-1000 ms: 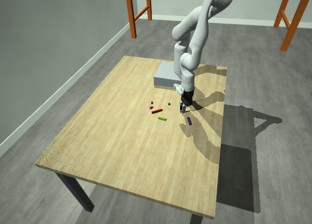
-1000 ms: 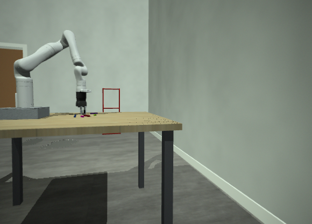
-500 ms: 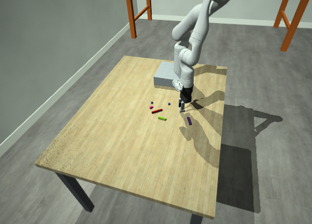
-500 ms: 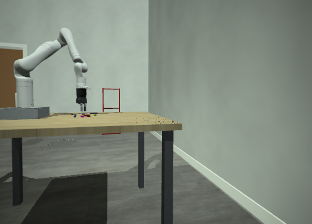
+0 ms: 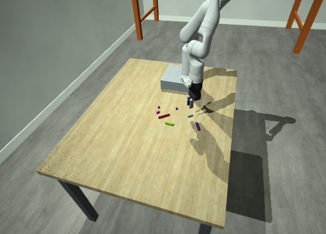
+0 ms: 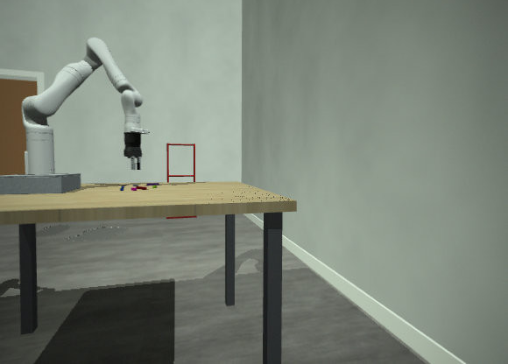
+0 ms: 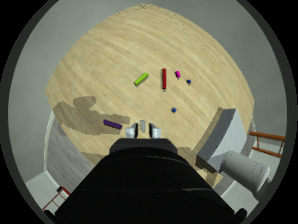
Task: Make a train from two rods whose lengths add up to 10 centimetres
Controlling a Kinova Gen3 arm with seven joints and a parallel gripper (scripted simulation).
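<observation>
Now: hand 30 mm short of the red rod, 150 mm to the left of it and 100 mm above it. The rest, counted from my hand: grey rod 10 mm to the left, 100 mm below; then purple rod 80 mm ahead, 60 mm to the left, 100 mm below; then lime rod 90 mm ahead, 110 mm to the right, 100 mm below.
</observation>
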